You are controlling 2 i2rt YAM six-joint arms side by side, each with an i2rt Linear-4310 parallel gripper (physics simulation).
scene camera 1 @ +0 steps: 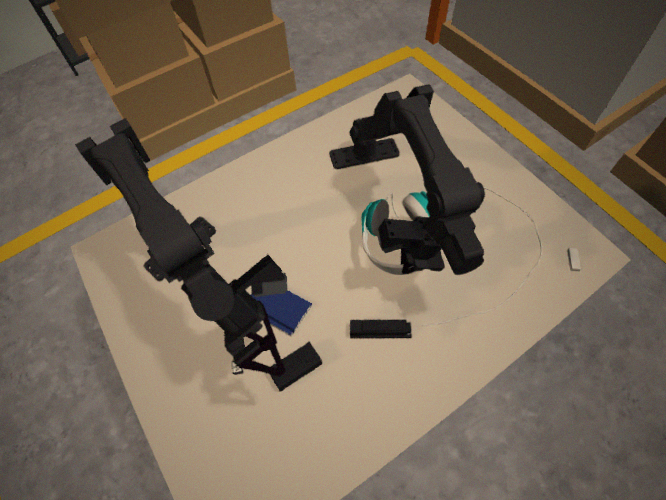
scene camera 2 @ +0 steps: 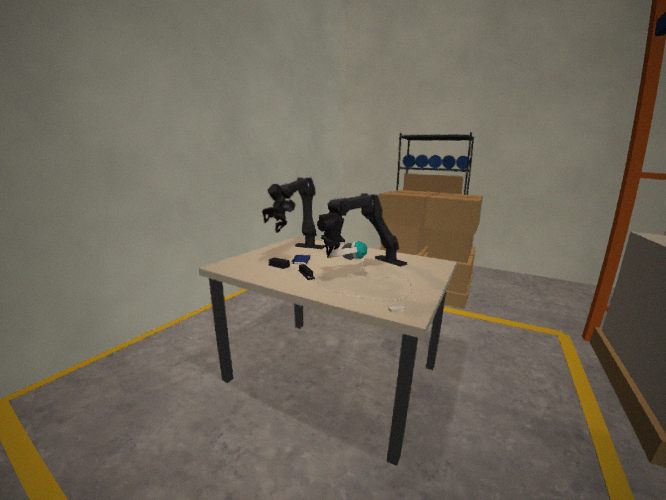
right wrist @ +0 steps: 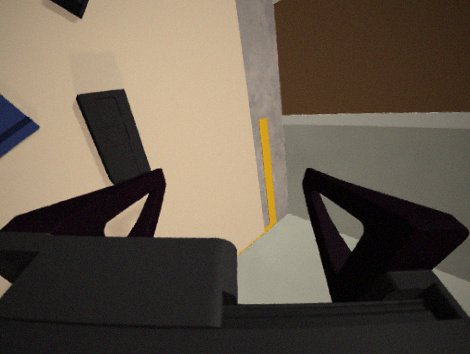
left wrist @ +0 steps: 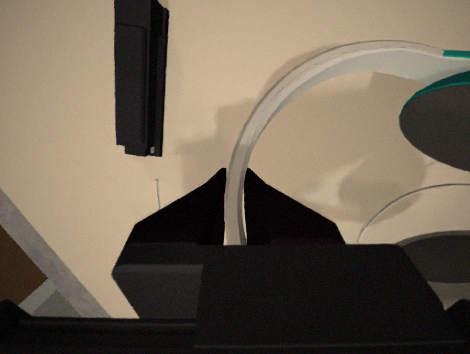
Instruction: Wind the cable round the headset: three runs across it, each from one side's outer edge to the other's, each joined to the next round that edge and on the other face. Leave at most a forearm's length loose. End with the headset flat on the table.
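Frame: origin at the left arm's base, x ahead, y left, z up, level; millimetres.
Seen in the pictures: left gripper, fingertip midpoint: (scene camera 1: 404,270) (scene camera 2: 328,255) (left wrist: 235,176); right gripper, fingertip midpoint: (scene camera 1: 278,358) (scene camera 2: 271,227) (right wrist: 234,176); left arm's base, origin of the base link: (scene camera 1: 364,154) (scene camera 2: 390,261); right arm's base, origin of the base link: (scene camera 2: 310,246).
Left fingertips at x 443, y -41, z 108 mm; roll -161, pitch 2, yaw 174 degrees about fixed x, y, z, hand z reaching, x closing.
Note:
Offsets run from my left fingertips to a thing's top centre.
A white headset with teal and grey ear cups (scene camera 1: 379,216) (scene camera 2: 360,249) (left wrist: 305,75) is held above the table, its shadow on the top below. My left gripper (scene camera 2: 329,254) (left wrist: 235,176) is shut on its white headband; in scene camera 1 the arm hides the grip and part of the headset. The thin pale cable (scene camera 1: 540,239) (left wrist: 440,185) lies in a wide loose curve on the table, from near the headset round toward a black block. The ear cups partly hide it. My right gripper (scene camera 1: 258,370) (scene camera 2: 270,222) (right wrist: 234,176) is open and empty, high above the table.
A black block @[86 mm ahead, 73 mm right, 68 mm down] (scene camera 1: 380,328) (left wrist: 132,75) lies below the headset in scene camera 1. Another black block @[122 mm ahead, 279 mm right, 73 mm down] (scene camera 1: 298,365) (right wrist: 114,135), a blue item @[33 mm back, 293 mm right, 96 mm down] (scene camera 1: 282,309) and a small metallic item @[89 mm ahead, 407 mm right, 106 mm down] (scene camera 1: 237,368) lie near my right arm. A small white block @[38 mm ahead, 459 mm left, 96 mm down] (scene camera 1: 574,258) (scene camera 2: 396,308) lies near the table's edge.

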